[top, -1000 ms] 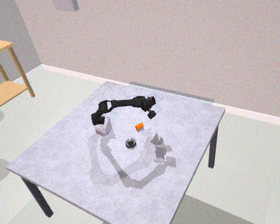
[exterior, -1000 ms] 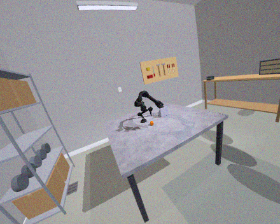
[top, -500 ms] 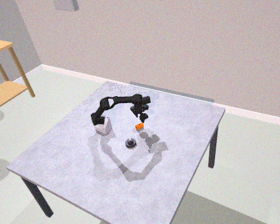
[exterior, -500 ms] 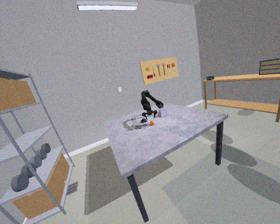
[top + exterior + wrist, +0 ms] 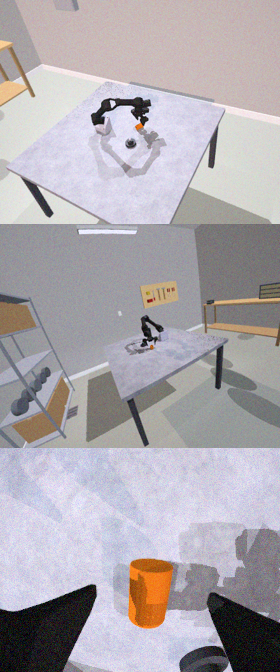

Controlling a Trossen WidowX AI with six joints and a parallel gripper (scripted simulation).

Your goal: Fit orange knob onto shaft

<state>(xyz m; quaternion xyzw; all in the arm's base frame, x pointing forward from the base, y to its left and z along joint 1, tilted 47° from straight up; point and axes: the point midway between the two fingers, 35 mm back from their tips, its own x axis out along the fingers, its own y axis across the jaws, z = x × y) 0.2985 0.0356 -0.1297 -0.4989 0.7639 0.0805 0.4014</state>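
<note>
The orange knob is 30 mm below my gripper tip. The rest, counted from my gripper tip: dark round pedestal 200 mm to the right, 20 mm below.
</note>
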